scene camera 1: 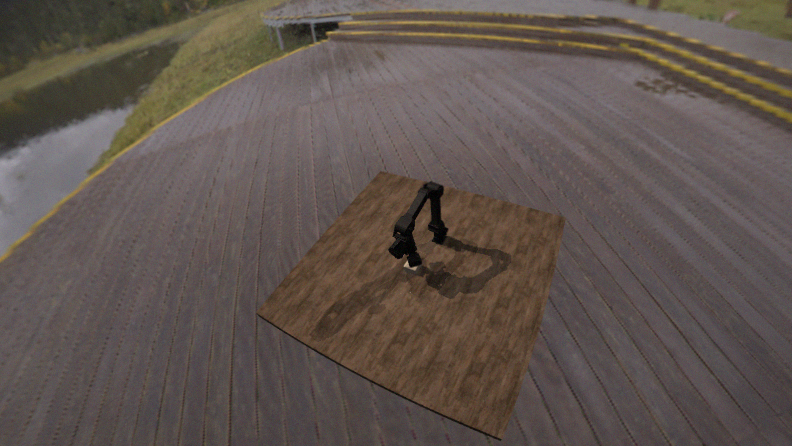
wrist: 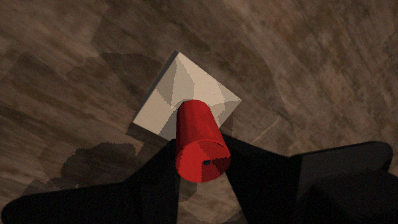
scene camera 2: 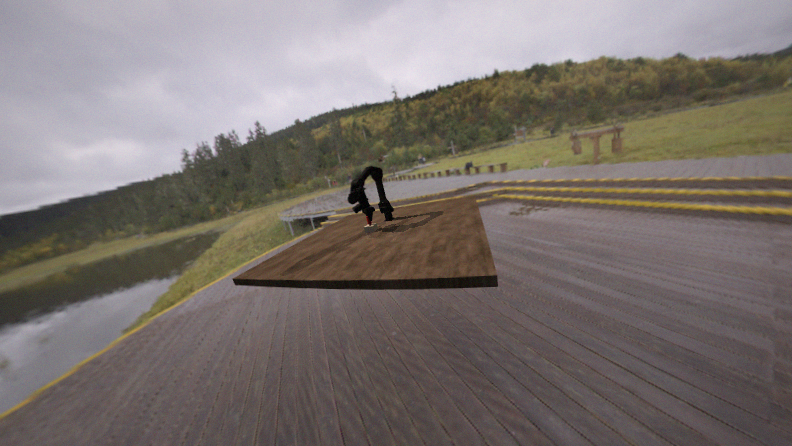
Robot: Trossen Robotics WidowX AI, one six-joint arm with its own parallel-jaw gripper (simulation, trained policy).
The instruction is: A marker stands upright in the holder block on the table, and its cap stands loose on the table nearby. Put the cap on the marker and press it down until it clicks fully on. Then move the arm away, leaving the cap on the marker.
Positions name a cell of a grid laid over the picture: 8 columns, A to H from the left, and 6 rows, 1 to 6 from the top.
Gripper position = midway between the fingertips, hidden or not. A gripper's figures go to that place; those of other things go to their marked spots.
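Labels:
The gripper (wrist: D4) is 0.11 m from the lens, and there's a red cap (wrist: D4) that's 0.07 m from the lens.

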